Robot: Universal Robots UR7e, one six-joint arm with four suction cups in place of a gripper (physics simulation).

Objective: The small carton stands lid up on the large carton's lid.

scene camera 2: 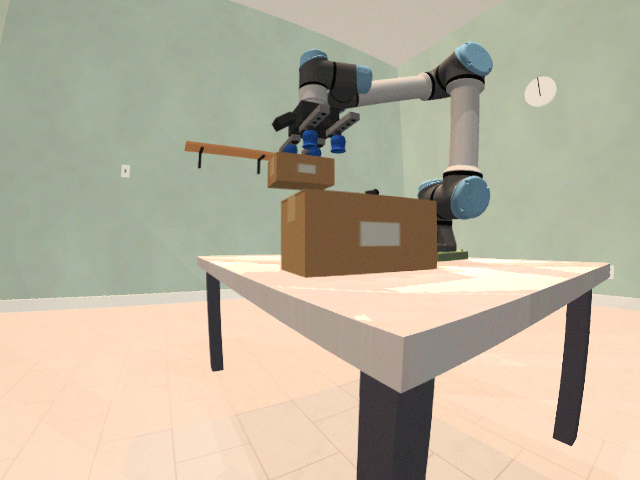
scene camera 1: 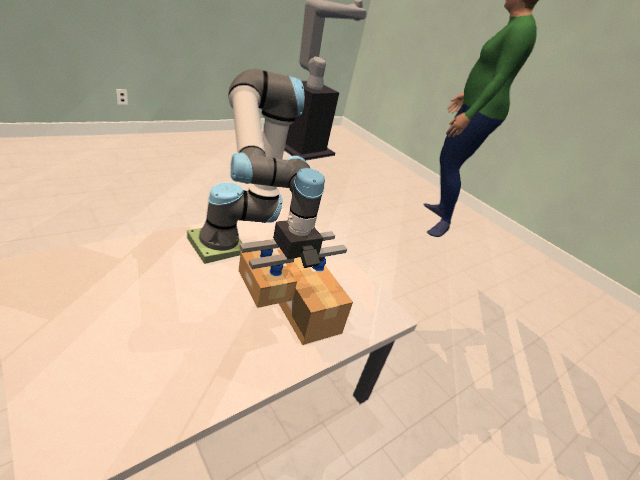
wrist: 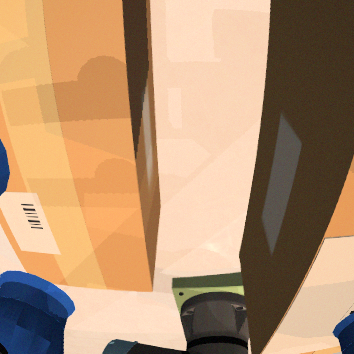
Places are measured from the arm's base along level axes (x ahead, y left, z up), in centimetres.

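Pixels of known places: hand at its tool point: point(scene camera 2: 312, 157) point(scene camera 1: 292, 263) point(wrist: 207, 251); arm's base at its link origin: point(scene camera 1: 219, 238) point(wrist: 217, 310).
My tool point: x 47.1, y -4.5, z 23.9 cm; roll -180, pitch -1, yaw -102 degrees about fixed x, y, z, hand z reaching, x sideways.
Ahead of a thing's pixels: the offset from my tool point to its top centre.
The small carton {dx -1.2, dy -7.8, dz +1.4 cm} point(scene camera 1: 277, 292) point(scene camera 2: 301, 178) point(wrist: 310, 115) hangs level, lid up, under two blue cups of my suction gripper point(scene camera 1: 296, 259) point(scene camera 2: 314, 145), which holds it by its lid. The other two cups are free and hang over the large carton's side. The large carton {dx -3.3, dy +12.9, dz -12.2 cm} point(scene camera 1: 324, 321) point(scene camera 2: 336, 232) point(wrist: 100, 150) stands on the table, with tape and a barcode label on its lid. In scene camera 2 the small carton's underside shows a little above the lid's edge. In the wrist view a strip of table shows between the two cartons, so the small one is off to one side.
The table point(scene camera 1: 206, 335) point(scene camera 2: 465, 343) carries the arm's green base plate point(scene camera 1: 206, 254) point(scene camera 2: 452, 254) point(wrist: 207, 282) behind the cartons. A person in green point(scene camera 1: 496, 67) stands beyond the table. A second arm on a black pedestal point(scene camera 1: 315, 118) stands behind. A wall shelf point(scene camera 2: 227, 150) shows at the back.
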